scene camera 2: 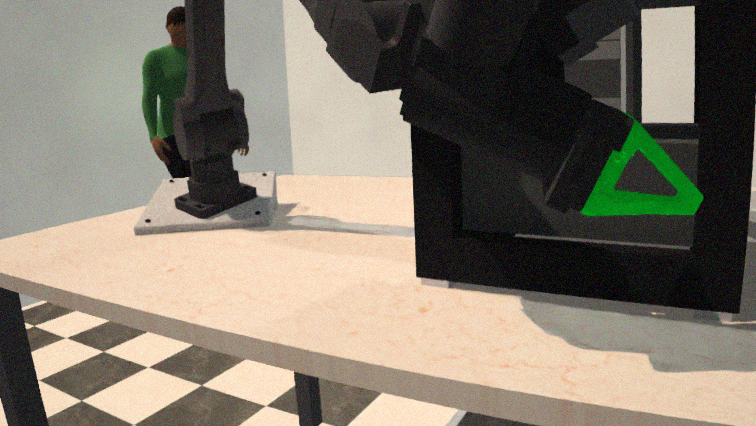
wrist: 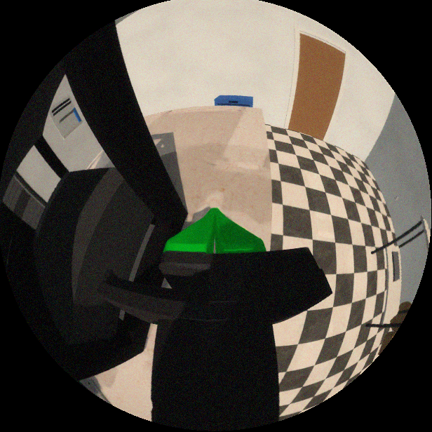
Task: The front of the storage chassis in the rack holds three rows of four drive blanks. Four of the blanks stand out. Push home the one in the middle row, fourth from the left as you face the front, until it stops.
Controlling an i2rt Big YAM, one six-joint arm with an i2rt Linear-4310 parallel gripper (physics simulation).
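Seen in the pictures: gripper, between the fingertips: (scene camera 2: 698, 205); arm's base, origin of its link: (scene camera 2: 216, 201).
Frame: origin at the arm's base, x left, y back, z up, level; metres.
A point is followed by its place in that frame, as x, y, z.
Note:
The rack is a black frame (scene camera 2: 555, 272) @[-0.089, -0.624, -0.005] (wrist: 102, 70) standing on the table. A dark grey body, which may be the storage chassis, shows through its open side (scene camera 2: 492, 195) @[-0.063, -0.549, 0.055] (wrist: 100, 235). The drive blanks cannot be made out in either view, so how far the named one stands out cannot be told. My gripper (scene camera 2: 699, 202) @[-0.146, -0.746, 0.074] (wrist: 214, 213) is shut and empty, its green fingers together. In the scene view it overlaps the lower part of the rack's side opening, tips at the right post. In the wrist view the rack is left of the fingers.
The pale table (scene camera 2: 264, 275) @[-0.168, -0.324, -0.033] (wrist: 215, 175) carries the rack and a grey base plate (scene camera 2: 158, 211) @[-0.085, 0.051, -0.006] with a dark arm column. A blue box (wrist: 233, 101) shows beyond the table's far end. A person in green (scene camera 2: 164, 79) stands behind the column. A checkered floor (wrist: 325, 215) lies right of the table.

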